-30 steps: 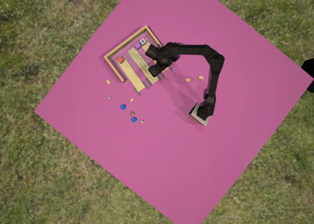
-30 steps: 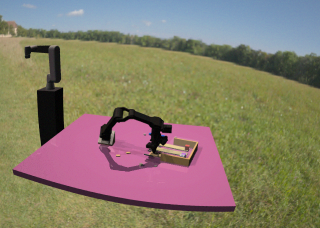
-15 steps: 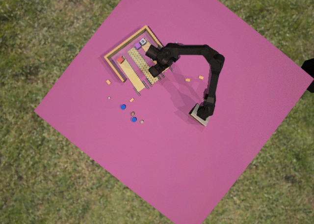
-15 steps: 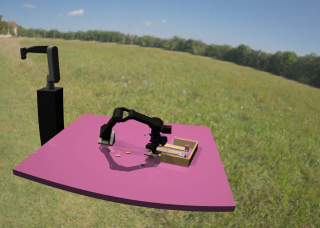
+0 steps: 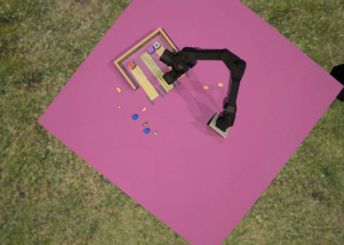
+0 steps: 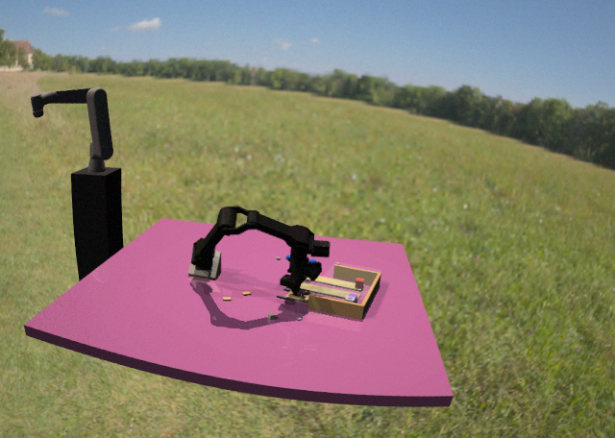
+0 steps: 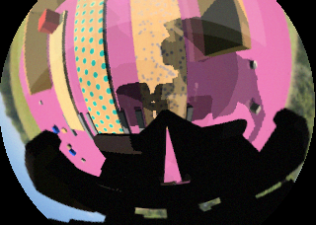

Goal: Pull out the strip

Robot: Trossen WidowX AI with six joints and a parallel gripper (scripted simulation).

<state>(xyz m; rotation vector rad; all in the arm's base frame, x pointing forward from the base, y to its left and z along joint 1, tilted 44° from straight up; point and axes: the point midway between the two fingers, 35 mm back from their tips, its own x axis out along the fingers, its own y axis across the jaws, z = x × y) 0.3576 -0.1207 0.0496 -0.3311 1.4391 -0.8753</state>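
The orange strip is 9 cm ahead of my gripper tip and 3 cm to the right of it. Also, from my gripper tip: labelled cube: 19 cm ahead, 6 cm to the right, 2 cm above.
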